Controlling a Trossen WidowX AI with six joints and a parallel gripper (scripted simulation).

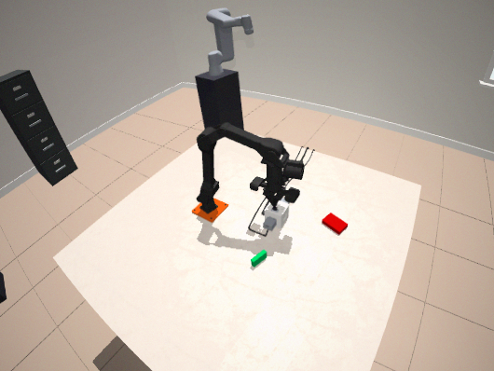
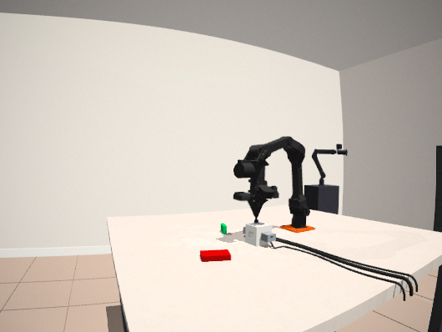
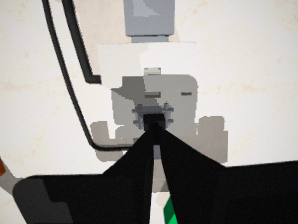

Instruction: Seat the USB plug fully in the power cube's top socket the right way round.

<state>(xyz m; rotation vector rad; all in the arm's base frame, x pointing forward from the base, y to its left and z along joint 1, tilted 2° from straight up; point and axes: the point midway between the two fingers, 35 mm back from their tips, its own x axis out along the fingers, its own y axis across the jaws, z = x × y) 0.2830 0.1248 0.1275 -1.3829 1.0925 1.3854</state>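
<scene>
The black USB plug is 1 cm below my gripper tip. Round my gripper tip: red block (20 cm ahead, 15 cm to the left, 9 cm below); then green block (8 cm ahead, 18 cm to the right, 8 cm below).
</scene>
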